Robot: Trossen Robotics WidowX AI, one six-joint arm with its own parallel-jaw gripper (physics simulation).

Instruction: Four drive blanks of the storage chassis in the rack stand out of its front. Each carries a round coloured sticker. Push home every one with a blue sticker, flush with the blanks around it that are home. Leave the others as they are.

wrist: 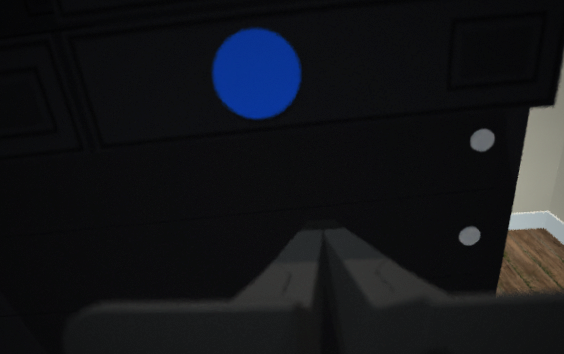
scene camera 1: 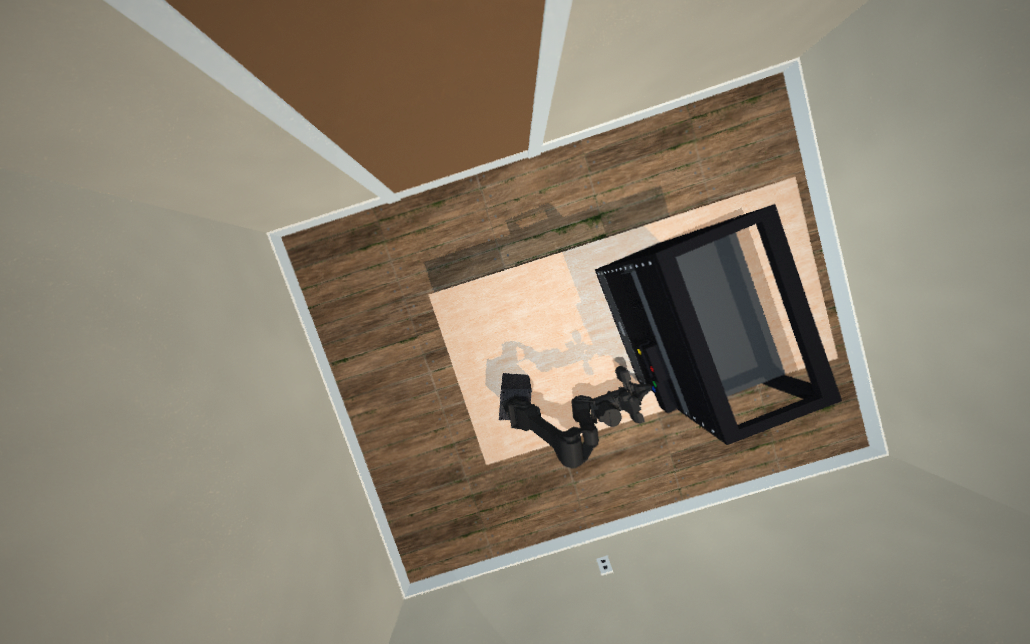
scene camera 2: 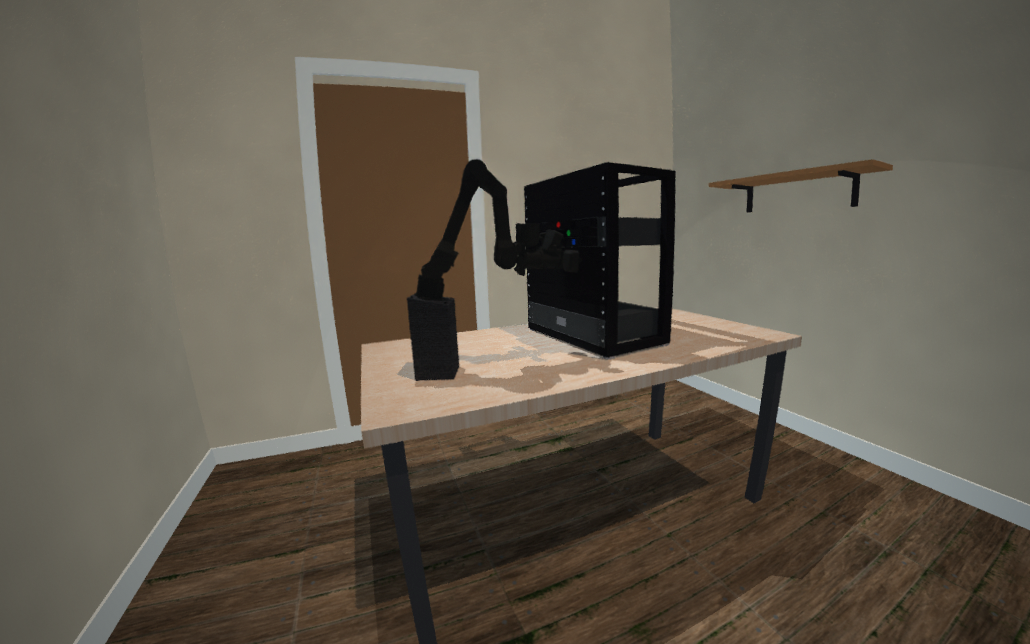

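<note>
The rack (scene camera 1: 794, 296) (scene camera 2: 609, 288) holds the dark storage chassis (scene camera 2: 590, 230). A blue sticker (wrist: 256, 73) (scene camera 2: 573, 242) sits on a blank (wrist: 360, 75) in the chassis's bottom row, near its right end in the wrist view. A green sticker (scene camera 2: 568, 233) and a red sticker (scene camera 2: 558, 224) sit above and left of it in scene camera 2. A yellow sticker (scene camera 1: 639, 351) shows in scene camera 1. My gripper (wrist: 320, 232) (scene camera 1: 649, 390) is shut and empty, its tips below and slightly right of the blue sticker in the wrist view. How far each blank stands out is too dark to tell.
The rack stands on the wooden table (scene camera 1: 486, 318) (scene camera 2: 387, 387). Dark panels lie below the chassis, with pale screws (wrist: 482, 140) along the right rail. A grey unit (scene camera 2: 584, 325) sits low in the rack. The arm stands on a black pedestal (scene camera 2: 434, 337).
</note>
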